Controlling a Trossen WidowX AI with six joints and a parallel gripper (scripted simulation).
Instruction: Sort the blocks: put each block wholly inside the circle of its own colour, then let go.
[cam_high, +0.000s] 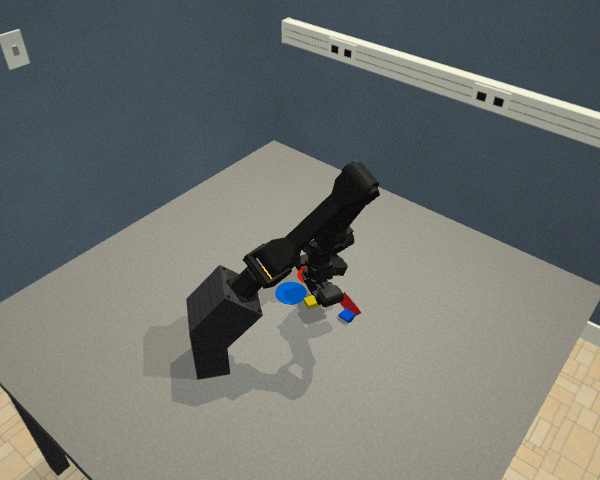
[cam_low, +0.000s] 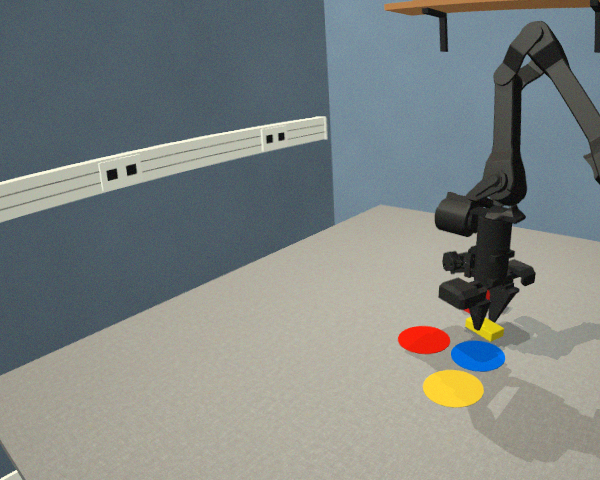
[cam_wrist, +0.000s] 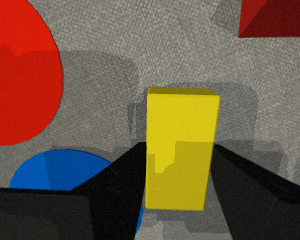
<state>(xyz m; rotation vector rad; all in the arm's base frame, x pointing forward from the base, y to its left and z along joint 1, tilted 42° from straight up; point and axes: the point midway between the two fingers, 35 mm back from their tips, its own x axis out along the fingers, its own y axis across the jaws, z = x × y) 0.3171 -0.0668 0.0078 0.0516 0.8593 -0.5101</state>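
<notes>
The yellow circle lies 180 mm to the left of my hand and 40 mm below it. The rest, counted from my hand: red block: 90 mm to the right, 30 mm below, 30 mm ahead; yellow block: 40 mm below; blue circle: 80 mm to the left, 40 mm below, 10 mm behind.
</notes>
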